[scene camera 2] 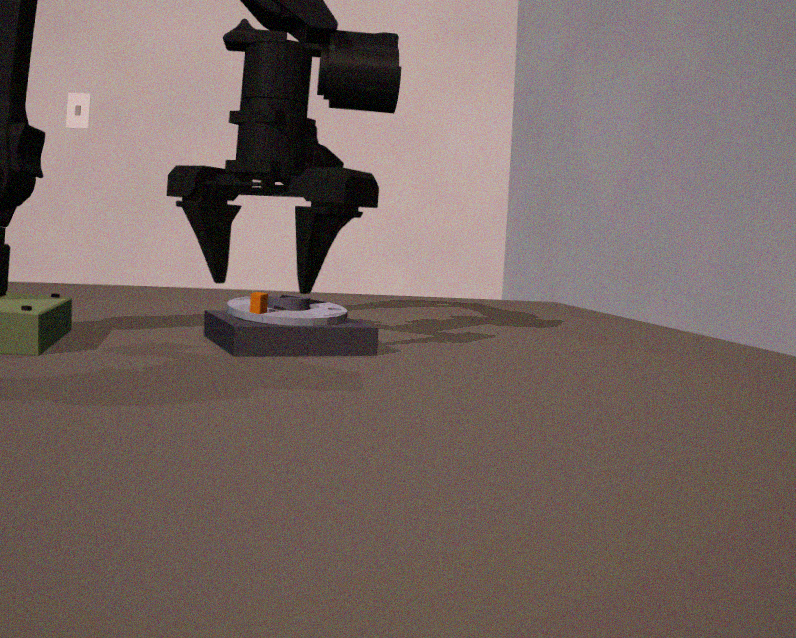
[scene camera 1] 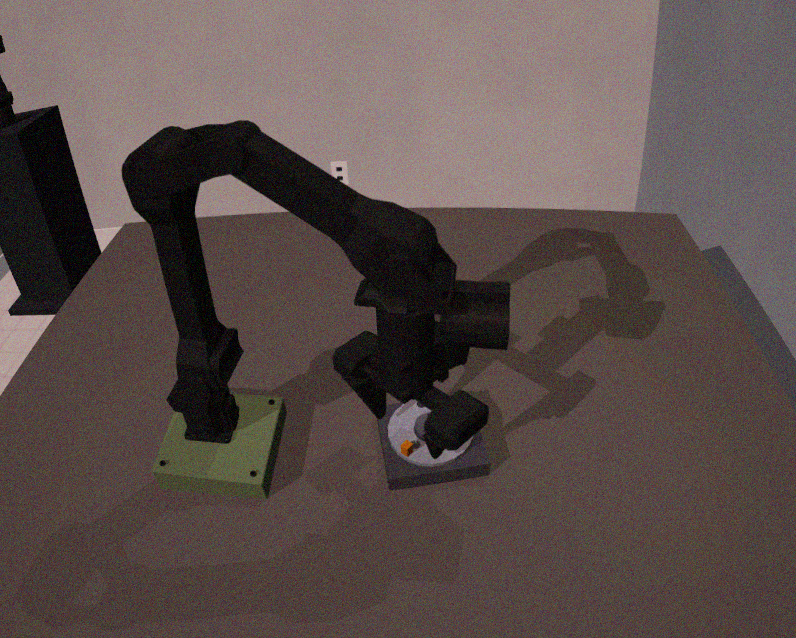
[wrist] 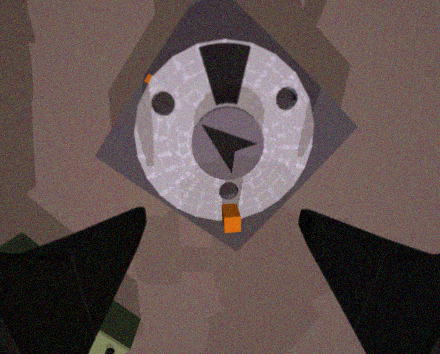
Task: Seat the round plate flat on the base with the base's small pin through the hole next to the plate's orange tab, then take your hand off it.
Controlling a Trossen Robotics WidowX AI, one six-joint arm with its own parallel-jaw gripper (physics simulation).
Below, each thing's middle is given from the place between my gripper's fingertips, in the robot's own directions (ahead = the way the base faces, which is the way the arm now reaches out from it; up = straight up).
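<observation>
The round plate (scene camera 2: 254, 308) is 30 mm ahead of my hand, 30 mm to the left of it and 20 mm below it. As for the round hub (wrist: 227, 143), I find it 20 mm below my hand, 30 mm to the left of it and 30 mm ahead of it.
</observation>
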